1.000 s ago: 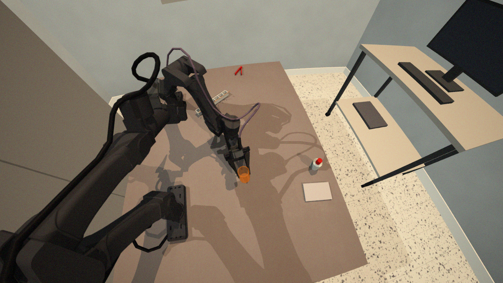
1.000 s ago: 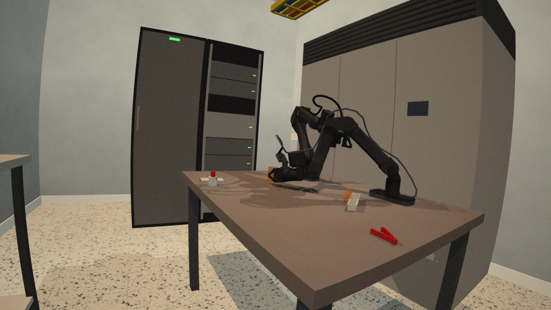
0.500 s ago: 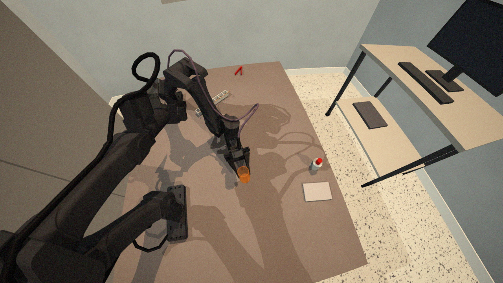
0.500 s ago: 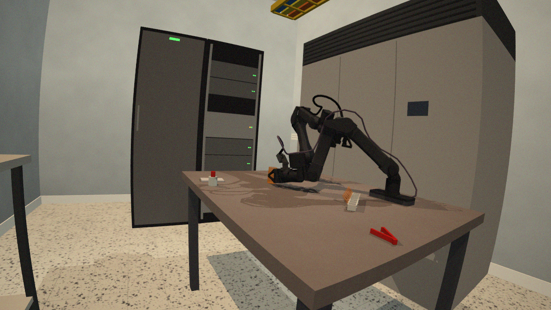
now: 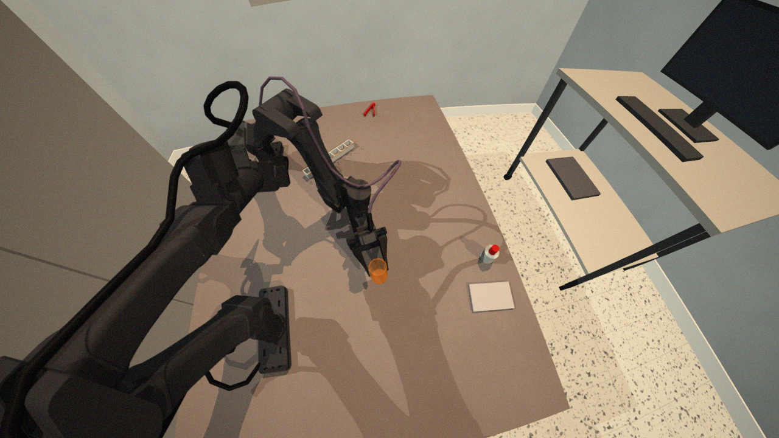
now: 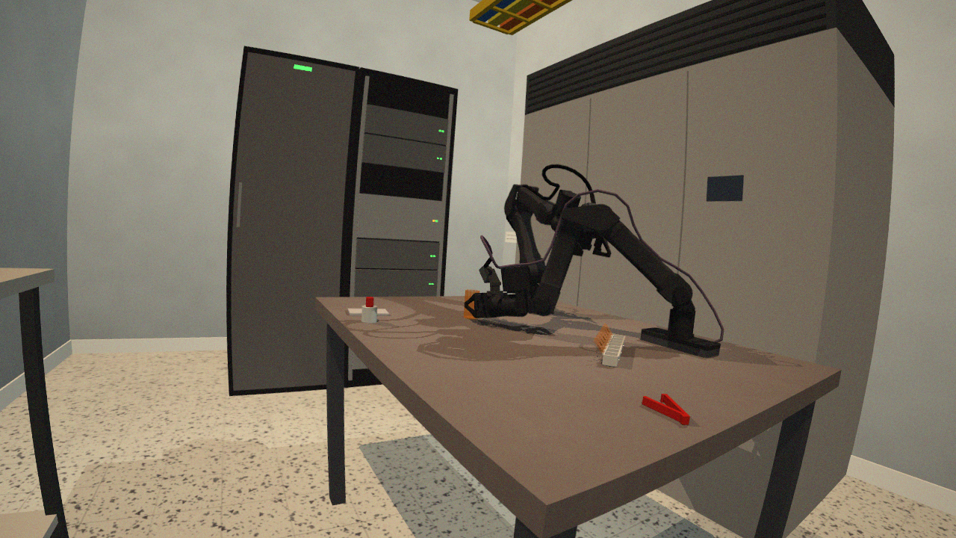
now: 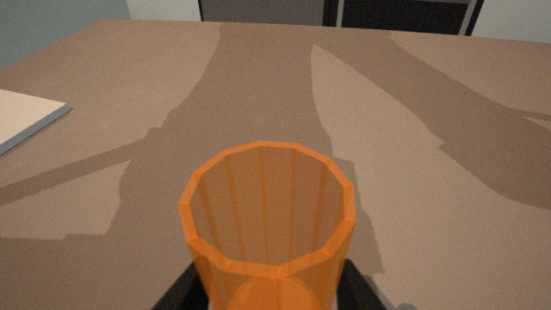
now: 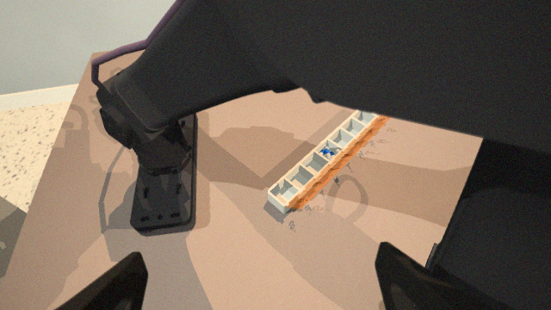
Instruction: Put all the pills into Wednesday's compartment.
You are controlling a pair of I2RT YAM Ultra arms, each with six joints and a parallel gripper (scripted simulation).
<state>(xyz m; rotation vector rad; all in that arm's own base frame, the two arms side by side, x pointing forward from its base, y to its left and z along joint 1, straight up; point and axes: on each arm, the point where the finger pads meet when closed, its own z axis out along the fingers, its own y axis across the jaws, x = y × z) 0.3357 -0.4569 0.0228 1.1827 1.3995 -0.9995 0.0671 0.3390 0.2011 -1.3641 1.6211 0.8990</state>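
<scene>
Now: left hand 10 mm to the left of the orange pill bottle and 20 mm above it. The rest, counted from my left hand: red v-shaped tool: 140 mm ahead, 700 mm to the left, 30 mm below; then white pad: 260 mm ahead, 140 mm to the right, 40 mm below.
</scene>
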